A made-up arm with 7 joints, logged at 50 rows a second.
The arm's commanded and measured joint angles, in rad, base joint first. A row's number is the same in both.
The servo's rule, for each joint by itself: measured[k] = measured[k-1] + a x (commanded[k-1-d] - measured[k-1]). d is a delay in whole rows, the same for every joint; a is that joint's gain. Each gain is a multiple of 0.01, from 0.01 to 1. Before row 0 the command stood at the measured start. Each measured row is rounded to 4 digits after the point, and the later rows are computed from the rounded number. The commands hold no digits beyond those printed.
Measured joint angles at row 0:
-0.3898 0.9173 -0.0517 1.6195 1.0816 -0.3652 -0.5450
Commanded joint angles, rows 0 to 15:
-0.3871 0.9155 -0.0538 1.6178 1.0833 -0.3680 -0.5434
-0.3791 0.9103 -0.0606 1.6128 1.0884 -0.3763 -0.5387
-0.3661 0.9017 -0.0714 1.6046 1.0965 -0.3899 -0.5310
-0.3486 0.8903 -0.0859 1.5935 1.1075 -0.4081 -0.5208
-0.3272 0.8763 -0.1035 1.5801 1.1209 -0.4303 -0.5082
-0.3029 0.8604 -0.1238 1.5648 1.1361 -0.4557 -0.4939
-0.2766 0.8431 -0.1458 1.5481 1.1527 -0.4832 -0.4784
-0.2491 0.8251 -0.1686 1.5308 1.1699 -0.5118 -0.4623
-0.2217 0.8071 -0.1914 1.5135 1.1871 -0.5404 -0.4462
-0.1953 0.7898 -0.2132 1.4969 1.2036 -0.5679 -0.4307
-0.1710 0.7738 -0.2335 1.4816 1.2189 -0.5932 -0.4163
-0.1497 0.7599 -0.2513 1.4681 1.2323 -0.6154 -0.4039
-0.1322 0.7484 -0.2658 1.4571 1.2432 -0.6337 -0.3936
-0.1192 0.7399 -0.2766 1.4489 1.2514 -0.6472 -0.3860
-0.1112 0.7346 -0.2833 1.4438 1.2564 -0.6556 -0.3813
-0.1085 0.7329 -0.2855 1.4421 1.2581 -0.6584 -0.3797
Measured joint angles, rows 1 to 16:
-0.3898 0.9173 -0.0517 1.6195 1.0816 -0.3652 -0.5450
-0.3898 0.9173 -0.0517 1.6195 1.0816 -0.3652 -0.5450
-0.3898 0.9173 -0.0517 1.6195 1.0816 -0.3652 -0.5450
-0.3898 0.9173 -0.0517 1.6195 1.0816 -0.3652 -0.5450
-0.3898 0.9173 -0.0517 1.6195 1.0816 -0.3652 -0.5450
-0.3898 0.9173 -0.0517 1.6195 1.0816 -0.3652 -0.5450
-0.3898 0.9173 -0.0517 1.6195 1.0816 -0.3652 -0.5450
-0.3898 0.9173 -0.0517 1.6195 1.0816 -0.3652 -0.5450
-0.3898 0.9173 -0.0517 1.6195 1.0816 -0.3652 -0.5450
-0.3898 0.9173 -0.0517 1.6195 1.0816 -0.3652 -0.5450
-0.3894 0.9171 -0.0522 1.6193 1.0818 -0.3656 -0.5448
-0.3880 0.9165 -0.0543 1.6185 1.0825 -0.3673 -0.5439
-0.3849 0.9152 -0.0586 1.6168 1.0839 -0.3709 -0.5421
-0.3798 0.9130 -0.0654 1.6140 1.0863 -0.3769 -0.5391
-0.3724 0.9097 -0.0749 1.6099 1.0898 -0.3854 -0.5348
-0.3627 0.9053 -0.0871 1.6045 1.0944 -0.3966 -0.5291
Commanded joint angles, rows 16 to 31:
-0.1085 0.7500 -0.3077 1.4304 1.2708 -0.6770 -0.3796
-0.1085 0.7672 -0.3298 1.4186 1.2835 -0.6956 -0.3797
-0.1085 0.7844 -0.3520 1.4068 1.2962 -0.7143 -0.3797
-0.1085 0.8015 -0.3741 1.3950 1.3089 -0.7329 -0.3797
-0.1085 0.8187 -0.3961 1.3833 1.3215 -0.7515 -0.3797
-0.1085 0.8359 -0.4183 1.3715 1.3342 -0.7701 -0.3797
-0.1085 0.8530 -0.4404 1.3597 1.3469 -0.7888 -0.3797
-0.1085 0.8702 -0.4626 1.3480 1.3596 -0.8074 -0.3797
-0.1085 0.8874 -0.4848 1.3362 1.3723 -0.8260 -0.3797
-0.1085 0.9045 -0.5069 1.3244 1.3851 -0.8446 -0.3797
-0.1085 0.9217 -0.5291 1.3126 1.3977 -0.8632 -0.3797
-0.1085 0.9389 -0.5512 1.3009 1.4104 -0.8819 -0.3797
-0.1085 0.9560 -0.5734 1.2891 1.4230 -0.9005 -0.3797
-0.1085 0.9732 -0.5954 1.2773 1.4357 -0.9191 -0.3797
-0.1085 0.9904 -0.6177 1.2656 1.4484 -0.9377 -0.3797
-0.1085 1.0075 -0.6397 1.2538 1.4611 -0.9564 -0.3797
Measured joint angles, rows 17 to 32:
-0.3506 0.8997 -0.1018 1.5977 1.1002 -0.4105 -0.5220
-0.3364 0.8930 -0.1185 1.5897 1.1072 -0.4267 -0.5136
-0.3203 0.8853 -0.1367 1.5806 1.1152 -0.4449 -0.5042
-0.3028 0.8767 -0.1558 1.5706 1.1240 -0.4646 -0.4939
-0.2843 0.8674 -0.1752 1.5599 1.1335 -0.4852 -0.4830
-0.2655 0.8577 -0.1942 1.5489 1.1434 -0.5060 -0.4719
-0.2468 0.8479 -0.2121 1.5379 1.1534 -0.5264 -0.4609
-0.2289 0.8382 -0.2282 1.5272 1.1632 -0.5457 -0.4504
-0.2124 0.8289 -0.2420 1.5172 1.1725 -0.5633 -0.4407
-0.1979 0.8203 -0.2529 1.5082 1.1811 -0.5785 -0.4322
-0.1854 0.8140 -0.2666 1.4989 1.1901 -0.5943 -0.4248
-0.1746 0.8098 -0.2824 1.4893 1.1994 -0.6105 -0.4185
-0.1653 0.8075 -0.2998 1.4794 1.2091 -0.6271 -0.4131
-0.1573 0.8070 -0.3184 1.4693 1.2191 -0.6440 -0.4084
-0.1505 0.8081 -0.3378 1.4590 1.2293 -0.6612 -0.4044
-0.1446 0.8106 -0.3579 1.4485 1.2398 -0.6786 -0.4009

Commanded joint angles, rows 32 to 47:
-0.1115 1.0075 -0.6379 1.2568 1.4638 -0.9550 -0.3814
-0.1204 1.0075 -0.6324 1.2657 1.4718 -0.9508 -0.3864
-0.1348 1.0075 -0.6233 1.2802 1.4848 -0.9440 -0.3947
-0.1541 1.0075 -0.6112 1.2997 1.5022 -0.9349 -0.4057
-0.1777 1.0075 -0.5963 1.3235 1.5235 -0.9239 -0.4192
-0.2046 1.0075 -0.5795 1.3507 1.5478 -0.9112 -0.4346
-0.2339 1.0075 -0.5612 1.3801 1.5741 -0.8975 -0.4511
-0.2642 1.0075 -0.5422 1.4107 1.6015 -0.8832 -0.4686
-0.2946 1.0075 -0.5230 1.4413 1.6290 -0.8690 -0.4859
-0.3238 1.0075 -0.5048 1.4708 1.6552 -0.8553 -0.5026
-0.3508 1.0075 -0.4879 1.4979 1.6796 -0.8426 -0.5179
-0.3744 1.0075 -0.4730 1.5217 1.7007 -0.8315 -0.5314
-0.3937 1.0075 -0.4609 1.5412 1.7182 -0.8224 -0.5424
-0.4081 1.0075 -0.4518 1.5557 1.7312 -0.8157 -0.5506
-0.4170 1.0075 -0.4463 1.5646 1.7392 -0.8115 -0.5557
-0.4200 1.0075 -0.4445 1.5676 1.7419 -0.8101 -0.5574
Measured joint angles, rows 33 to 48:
-0.1395 0.8144 -0.3785 1.4378 1.2505 -0.6962 -0.3979
-0.1352 0.8194 -0.3995 1.4270 1.2614 -0.7140 -0.3954
-0.1315 0.8255 -0.4208 1.4161 1.2725 -0.7319 -0.3932
-0.1283 0.8326 -0.4423 1.4051 1.2838 -0.7499 -0.3913
-0.1255 0.8406 -0.4640 1.3940 1.2952 -0.7680 -0.3897
-0.1231 0.8494 -0.4858 1.3828 1.3067 -0.7862 -0.3883
-0.1211 0.8590 -0.5077 1.3716 1.3183 -0.8045 -0.3871
-0.1193 0.8693 -0.5296 1.3603 1.3300 -0.8228 -0.3861
-0.1178 0.8802 -0.5516 1.3489 1.3418 -0.8412 -0.3852
-0.1165 0.8917 -0.5736 1.3375 1.3537 -0.8596 -0.3844
-0.1158 0.9021 -0.5897 1.3278 1.3647 -0.8749 -0.3840
-0.1164 0.9116 -0.6004 1.3203 1.3754 -0.8870 -0.3843
-0.1190 0.9202 -0.6061 1.3155 1.3863 -0.8961 -0.3858
-0.1239 0.9281 -0.6074 1.3136 1.3979 -0.9023 -0.3886
-0.1314 0.9352 -0.6046 1.3148 1.4105 -0.9058 -0.3929
-0.1416 0.9417 -0.5983 1.3191 1.4242 -0.9067 -0.3987

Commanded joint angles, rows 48 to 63:
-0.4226 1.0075 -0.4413 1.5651 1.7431 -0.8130 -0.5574
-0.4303 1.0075 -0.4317 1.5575 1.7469 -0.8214 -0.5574
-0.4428 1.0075 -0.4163 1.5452 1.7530 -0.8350 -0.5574
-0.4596 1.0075 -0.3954 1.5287 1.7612 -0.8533 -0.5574
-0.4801 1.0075 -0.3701 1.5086 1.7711 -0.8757 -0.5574
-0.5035 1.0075 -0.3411 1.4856 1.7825 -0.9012 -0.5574
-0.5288 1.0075 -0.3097 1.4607 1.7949 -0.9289 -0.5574
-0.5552 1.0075 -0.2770 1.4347 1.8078 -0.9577 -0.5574
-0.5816 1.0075 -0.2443 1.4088 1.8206 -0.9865 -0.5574
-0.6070 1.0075 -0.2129 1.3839 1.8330 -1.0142 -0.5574
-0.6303 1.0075 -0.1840 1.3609 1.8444 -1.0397 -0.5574
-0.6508 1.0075 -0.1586 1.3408 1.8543 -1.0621 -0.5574
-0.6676 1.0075 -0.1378 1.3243 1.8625 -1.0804 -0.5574
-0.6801 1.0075 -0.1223 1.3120 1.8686 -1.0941 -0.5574
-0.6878 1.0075 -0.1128 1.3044 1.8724 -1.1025 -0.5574
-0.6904 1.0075 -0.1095 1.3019 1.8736 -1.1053 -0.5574
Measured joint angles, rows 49 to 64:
-0.1545 0.9476 -0.5890 1.3264 1.4392 -0.9052 -0.4060
-0.1699 0.9530 -0.5773 1.3365 1.4554 -0.9017 -0.4148
-0.1874 0.9579 -0.5637 1.3491 1.4728 -0.8965 -0.4248
-0.2065 0.9624 -0.5490 1.3637 1.4910 -0.8899 -0.4357
-0.2267 0.9665 -0.5337 1.3798 1.5099 -0.8823 -0.4472
-0.2474 0.9702 -0.5185 1.3968 1.5290 -0.8742 -0.4590
-0.2679 0.9736 -0.5041 1.4141 1.5479 -0.8659 -0.4707
-0.2875 0.9767 -0.4910 1.4311 1.5662 -0.8579 -0.4819
-0.3056 0.9795 -0.4798 1.4471 1.5835 -0.8505 -0.4922
-0.3216 0.9820 -0.4710 1.4616 1.5993 -0.8440 -0.5013
-0.3357 0.9843 -0.4636 1.4740 1.6137 -0.8390 -0.5092
-0.3489 0.9864 -0.4556 1.4840 1.6270 -0.8362 -0.5159
-0.3620 0.9883 -0.4458 1.4913 1.6396 -0.8360 -0.5217
-0.3757 0.9900 -0.4332 1.4958 1.6518 -0.8388 -0.5267
-0.3903 0.9916 -0.4174 1.4973 1.6637 -0.8447 -0.5310
-0.4061 0.9930 -0.3983 1.4959 1.6756 -0.8537 -0.5347

